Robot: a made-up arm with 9 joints. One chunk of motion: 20 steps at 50 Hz.
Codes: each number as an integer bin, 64 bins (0 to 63) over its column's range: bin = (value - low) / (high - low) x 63, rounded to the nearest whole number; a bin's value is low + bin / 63 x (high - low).
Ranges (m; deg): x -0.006..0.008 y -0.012..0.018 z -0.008..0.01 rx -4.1..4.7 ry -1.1..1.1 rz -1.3..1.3
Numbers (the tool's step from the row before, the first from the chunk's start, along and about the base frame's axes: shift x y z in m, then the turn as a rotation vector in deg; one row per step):
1: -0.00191 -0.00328 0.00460 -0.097 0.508 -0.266
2: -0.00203 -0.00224 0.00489 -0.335 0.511 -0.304
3: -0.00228 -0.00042 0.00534 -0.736 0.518 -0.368
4: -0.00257 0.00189 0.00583 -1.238 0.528 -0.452
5: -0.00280 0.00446 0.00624 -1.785 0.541 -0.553
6: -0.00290 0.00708 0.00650 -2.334 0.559 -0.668
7: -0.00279 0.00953 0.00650 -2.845 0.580 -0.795
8: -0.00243 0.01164 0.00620 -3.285 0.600 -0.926
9: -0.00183 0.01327 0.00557 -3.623 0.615 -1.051
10: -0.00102 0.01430 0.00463 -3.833 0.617 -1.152
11: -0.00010 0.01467 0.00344 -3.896 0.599 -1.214
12: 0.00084 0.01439 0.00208 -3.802 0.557 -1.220
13: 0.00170 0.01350 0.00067 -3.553 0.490 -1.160
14: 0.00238 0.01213 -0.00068 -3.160 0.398 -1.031
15: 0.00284 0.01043 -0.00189 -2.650 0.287 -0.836
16: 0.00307 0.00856 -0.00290 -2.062 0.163 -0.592
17: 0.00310 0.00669 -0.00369 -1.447 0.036 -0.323
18: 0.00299 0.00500 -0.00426 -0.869 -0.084 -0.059
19: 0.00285 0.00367 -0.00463 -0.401 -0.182 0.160
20: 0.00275 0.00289 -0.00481 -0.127 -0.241 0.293
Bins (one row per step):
1: 18 18 44 29 46 25
2: 18 20 45 27 46 24
3: 17 24 47 24 46 23
4: 15 29 48 20 47 21
5: 14 35 50 17 47 18
6: 14 40 51 13 48 15
7: 14 45 51 9 48 12
8: 16 50 50 6 49 9
9: 19 53 47 3 49 6
10: 22 55 44 2 49 4
11: 27 56 40 1 49 2
12: 31 55 35 2 47 2
13: 35 54 30 4 46 3
14: 38 51 26 7 43 7
15: 40 47 21 10 40 11
16: 41 43 18 15 36 17
17: 41 39 15 19 33 24
18: 40 36 13 23 29 30
19: 40 33 12 26 26 35
20: 39 31 11 28 25 39

